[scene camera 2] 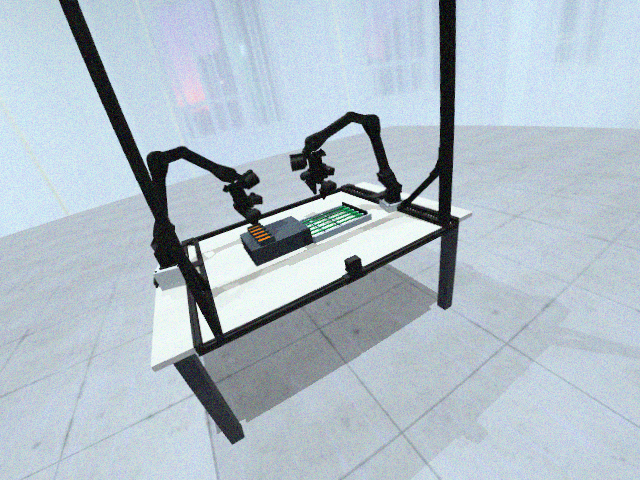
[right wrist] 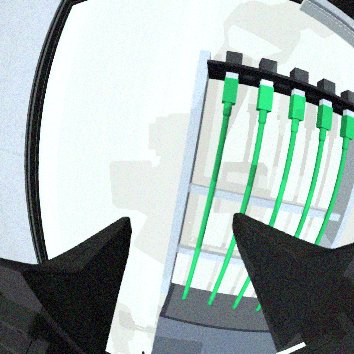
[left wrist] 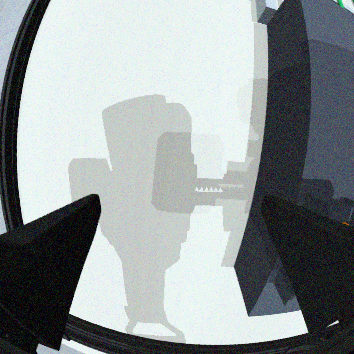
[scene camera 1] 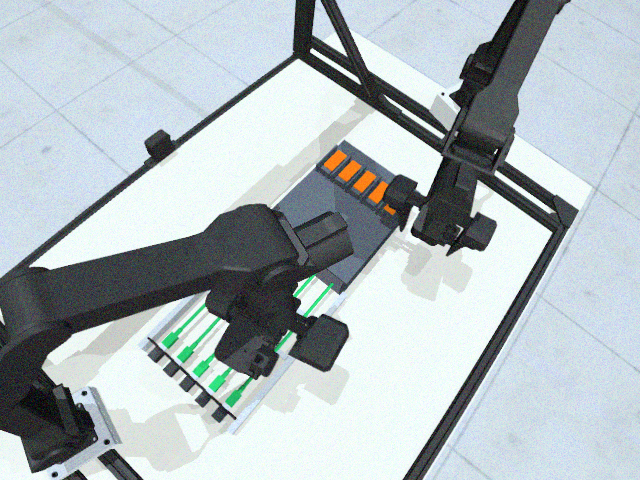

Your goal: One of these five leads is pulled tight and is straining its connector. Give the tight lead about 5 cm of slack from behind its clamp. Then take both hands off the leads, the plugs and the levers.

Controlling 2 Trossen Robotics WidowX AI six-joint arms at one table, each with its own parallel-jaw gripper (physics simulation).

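Where they show: left gripper, between the fingertips: [scene camera 2: 254, 224] [right wrist: 118, 345] [left wrist: 184, 203] [scene camera 1: 424, 242]; right gripper, between the fingertips: [scene camera 2: 319, 196] [right wrist: 182, 222] [scene camera 1: 283, 345]; left arm's base, origin of its link: [scene camera 2: 170, 263] [scene camera 1: 467, 100]; right arm's base, origin of its link: [scene camera 2: 393, 200] [scene camera 1: 70, 432].
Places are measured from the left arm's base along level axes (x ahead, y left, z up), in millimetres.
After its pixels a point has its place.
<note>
Several green leads [right wrist: 212, 190] {x 638, y 218, z -50 mm} run side by side from green plugs [scene camera 1: 170, 339] {x 771, y 113, z -47 mm} [right wrist: 230, 90] {x 731, y 245, z -46 mm} in a black socket strip [right wrist: 250, 73] {x 754, y 235, z -42 mm} to a dark clamp block [scene camera 1: 310, 196] {x 440, y 24, z -11 mm} [scene camera 2: 281, 248] {x 411, y -21, z -46 mm} [left wrist: 285, 100] {x 399, y 171, z -40 mm}. I cannot tell which lead is tight. Orange levers [scene camera 1: 334, 160] [scene camera 2: 258, 233] sit at the block's far end; the last is partly hidden behind my left gripper. My left gripper [scene camera 1: 426, 240] {x 315, y 209, z -15 mm} [left wrist: 184, 203] {x 315, y 209, z -15 mm} is open and empty, above the block's long edge near the levers. My right gripper [right wrist: 182, 222] {x 633, y 232, z 33 mm} [scene camera 2: 318, 192] {x 633, y 232, z 33 mm} is open and empty, high above the leads; one finger hides part of them.
A pale tray rail [right wrist: 197, 150] {x 664, y 250, z -66 mm} runs along the outer lead, with crossbars under the leads. A black frame edges the white table [scene camera 1: 465, 289] {x 273, y 319, z -76 mm}. A small black box [scene camera 1: 159, 143] {x 619, y -239, z -26 mm} [scene camera 2: 353, 264] {x 616, y -265, z -35 mm} sits on the frame. The right arm hides the middle of the leads in scene camera 1.
</note>
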